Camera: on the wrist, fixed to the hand. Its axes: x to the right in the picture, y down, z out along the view.
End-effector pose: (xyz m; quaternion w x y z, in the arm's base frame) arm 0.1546 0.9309 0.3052 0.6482 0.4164 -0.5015 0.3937
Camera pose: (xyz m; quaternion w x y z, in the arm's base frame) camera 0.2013 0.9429 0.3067 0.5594 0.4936 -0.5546 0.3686
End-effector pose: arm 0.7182 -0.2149 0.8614 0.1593 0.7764 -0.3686 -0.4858
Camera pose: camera 0.7600 -0.1996 0.8430 0.0732 0.7192 -0.4121 -0.5545
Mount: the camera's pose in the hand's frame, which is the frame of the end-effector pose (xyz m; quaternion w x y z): 0.0113 -0.0390 -0.0260 0.9914 0.0535 -0.1198 0.0021
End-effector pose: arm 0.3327 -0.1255 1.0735 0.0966 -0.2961 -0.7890 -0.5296
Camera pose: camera 0.2972 -0.1549 1.0593 0.0182 -0.3535 -0.8215 -0.4471
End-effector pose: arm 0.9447 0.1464 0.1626 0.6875 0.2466 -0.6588 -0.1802
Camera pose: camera 0.9743 0.1108 0.1491 0.5898 0.2583 -0.7456 -0.1715
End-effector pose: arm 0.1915 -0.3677 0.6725 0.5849 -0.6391 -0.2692 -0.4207
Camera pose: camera 0.1588 -0.3880 0.7015 0.5827 -0.6532 -0.3581 -0.3249
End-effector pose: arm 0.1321 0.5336 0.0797 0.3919 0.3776 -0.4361 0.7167
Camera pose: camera 0.1571 0.5724 0.0938 0.3146 0.4802 -0.4417 0.6894
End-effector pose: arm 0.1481 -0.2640 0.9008 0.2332 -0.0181 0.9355 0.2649
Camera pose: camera 0.1331 -0.3096 0.8963 0.3437 0.0282 0.9137 0.2152
